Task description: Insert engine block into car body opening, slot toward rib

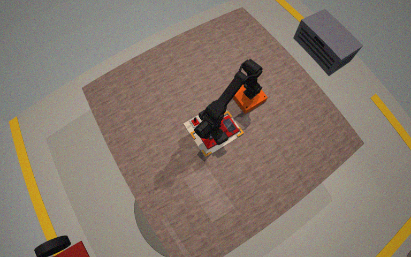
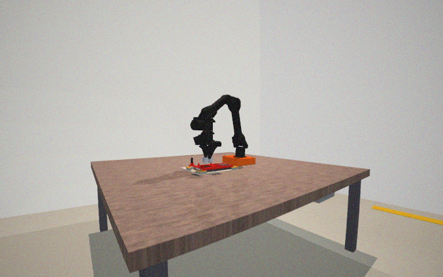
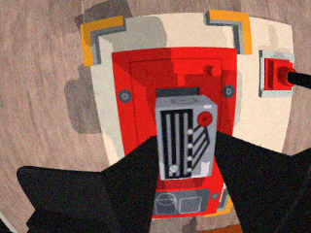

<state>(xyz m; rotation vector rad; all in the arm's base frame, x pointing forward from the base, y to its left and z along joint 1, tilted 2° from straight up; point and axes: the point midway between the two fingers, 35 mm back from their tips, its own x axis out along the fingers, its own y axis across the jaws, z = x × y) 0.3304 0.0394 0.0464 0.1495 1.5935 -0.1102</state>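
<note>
Right now the grey engine block is 10 mm below my gripper tip.
</note>
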